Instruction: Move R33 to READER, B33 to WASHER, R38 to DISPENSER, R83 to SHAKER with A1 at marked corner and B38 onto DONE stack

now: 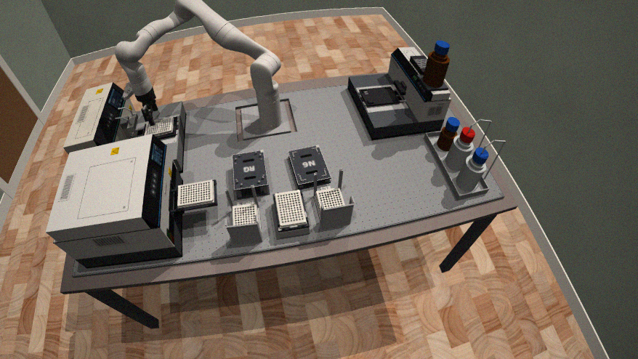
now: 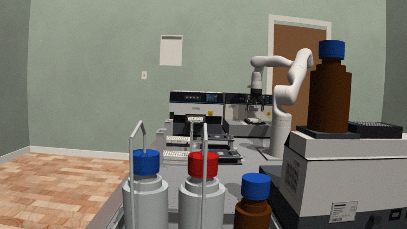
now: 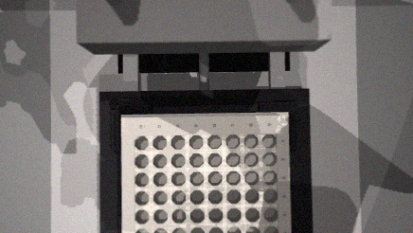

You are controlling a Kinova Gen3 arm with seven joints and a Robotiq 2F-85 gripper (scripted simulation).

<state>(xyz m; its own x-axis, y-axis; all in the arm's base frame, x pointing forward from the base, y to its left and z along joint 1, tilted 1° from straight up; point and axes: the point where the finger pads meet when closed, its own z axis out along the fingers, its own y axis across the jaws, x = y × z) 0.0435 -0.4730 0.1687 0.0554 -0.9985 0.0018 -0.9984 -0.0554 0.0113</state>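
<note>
Now: the washer nest 80 mm below my hand. Also, from my hand: washer head (100 mm to the right, 10 mm ahead); dark reader tray (370 mm ahead, 200 mm to the left, 60 mm below); reader housing (390 mm ahead, 90 mm to the right, 70 mm above).
</note>
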